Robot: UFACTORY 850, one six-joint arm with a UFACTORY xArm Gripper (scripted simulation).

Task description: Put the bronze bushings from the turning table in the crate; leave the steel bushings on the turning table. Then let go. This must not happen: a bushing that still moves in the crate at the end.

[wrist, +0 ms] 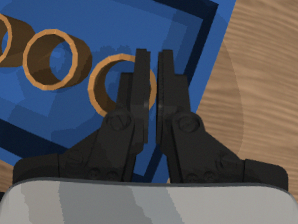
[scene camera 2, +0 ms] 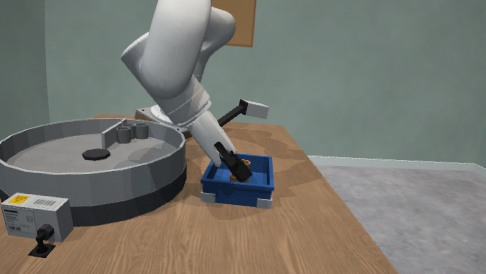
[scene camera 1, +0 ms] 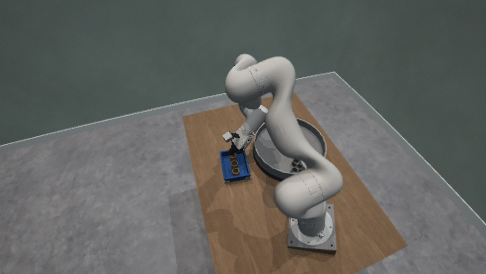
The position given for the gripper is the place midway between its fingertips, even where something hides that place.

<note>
In view: the gripper (wrist: 153, 70), a bronze bushing (wrist: 99, 98), a bronze bushing (wrist: 36, 58), a turning table (scene camera 1: 264, 145) and a blue crate (scene camera 2: 217, 188).
The blue crate also shows in the wrist view (wrist: 46, 121).
</note>
